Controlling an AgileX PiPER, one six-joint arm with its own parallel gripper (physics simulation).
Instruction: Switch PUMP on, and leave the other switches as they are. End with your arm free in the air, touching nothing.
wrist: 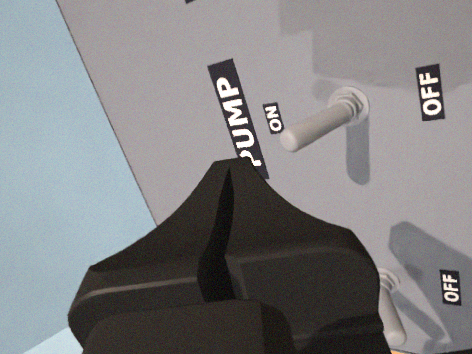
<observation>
In view: my gripper (pixel 235 182) and a grey panel (pixel 180 91).
</observation>
